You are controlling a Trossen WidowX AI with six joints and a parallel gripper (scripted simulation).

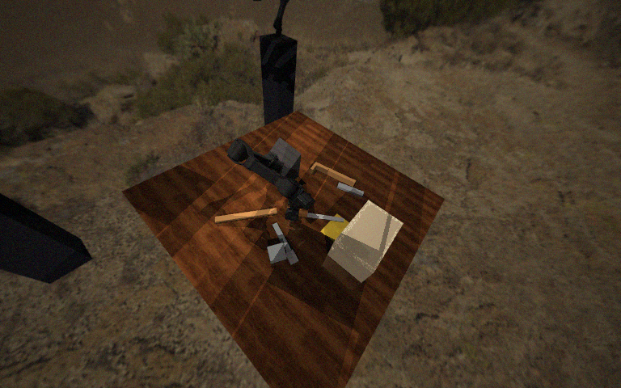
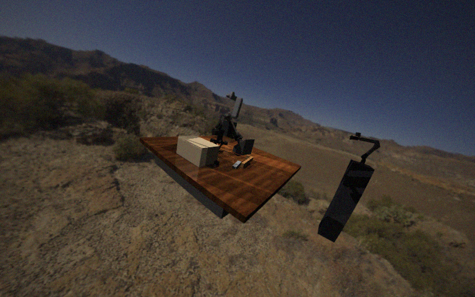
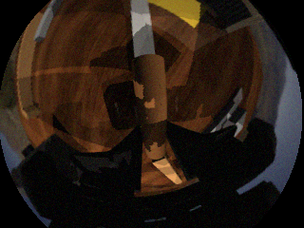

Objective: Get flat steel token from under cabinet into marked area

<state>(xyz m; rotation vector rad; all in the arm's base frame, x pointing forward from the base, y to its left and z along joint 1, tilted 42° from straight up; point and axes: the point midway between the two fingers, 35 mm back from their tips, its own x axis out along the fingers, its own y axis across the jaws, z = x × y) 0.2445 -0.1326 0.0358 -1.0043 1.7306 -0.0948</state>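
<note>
The grey scraper lies 110 mm ahead of my gripper tip and 160 mm to the right of it. From my gripper tip the other things lie so: steel token: 310 mm ahead, 60 mm to the left, 10 mm below; then wooden stick: 150 mm behind, 180 mm to the right; then grey block: 100 mm ahead, 220 mm to the right, 10 mm above.
</note>
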